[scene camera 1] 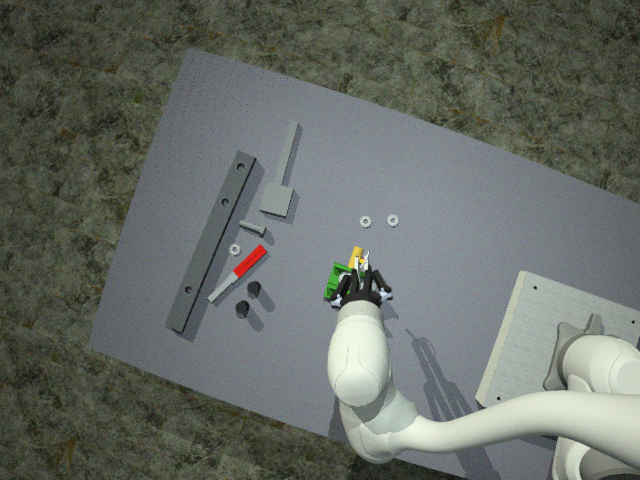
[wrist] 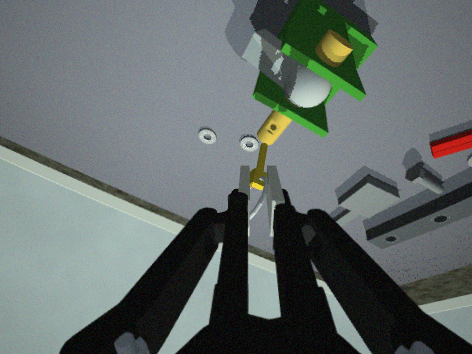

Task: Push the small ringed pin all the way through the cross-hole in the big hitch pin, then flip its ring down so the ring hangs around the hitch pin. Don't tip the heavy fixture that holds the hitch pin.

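Frame: origin at the arm's base, x ahead, y left, z up, level; millimetres.
Seen in the pictures: gripper, fingertip midpoint: [scene camera 1: 362, 261] [wrist: 257, 179]; arm's base, link origin: [scene camera 1: 581, 362].
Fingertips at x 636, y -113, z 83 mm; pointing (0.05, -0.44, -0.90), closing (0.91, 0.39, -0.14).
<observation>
Pixels of each thing's middle, then the offset from my fingertips to it. "spot": a spot on its surface instead.
- hitch pin, surface spot: [wrist: 274, 127] [scene camera 1: 356, 255] spot: dx +13, dy -10, dz -101 mm
- green fixture, surface spot: [wrist: 320, 125] spot: dx +50, dy +29, dz -83 mm
- small ringed pin, surface spot: [wrist: 261, 159] spot: dx -3, dy +9, dz -16 mm
- grey bolt, body centre: [wrist: 426, 181] [scene camera 1: 252, 226] dx +290, dy -14, dz -157 mm
- red-handled tool, body centre: [scene camera 1: 236, 274] dx +301, dy +117, dz -162 mm
- grey paddle-shaped piece, body centre: [wrist: 336, 220] [scene camera 1: 285, 167] dx +247, dy -187, dz -159 mm
- long drilled bar, body centre: [scene camera 1: 209, 241] dx +391, dy +52, dz -155 mm
The hitch pin [scene camera 1: 356, 252] [wrist: 274, 127] is a thick yellow rod with a dark cross-hole near its end; it passes through the green fixture [scene camera 1: 330, 289] [wrist: 320, 125], which stands upright. The small ringed pin [wrist: 261, 159] has a thin yellow shank, a wider head and a pale ring. My gripper [scene camera 1: 363, 263] [wrist: 257, 179] is shut on the small pin's head. The shank points toward the hitch pin's end, and its tip appears close to that end in the wrist view, beside the hole. Whether they touch cannot be told. The ring hangs back between the fingers.
Two white washers [scene camera 1: 365, 221] [scene camera 1: 392, 220] lie beyond the fixture. To the left are a grey bolt [scene camera 1: 252, 227], a red-handled tool [scene camera 1: 250, 261], a grey paddle-shaped piece [scene camera 1: 277, 199], a long drilled bar [scene camera 1: 210, 242] and two black pegs [scene camera 1: 253, 288] [scene camera 1: 241, 308].
</observation>
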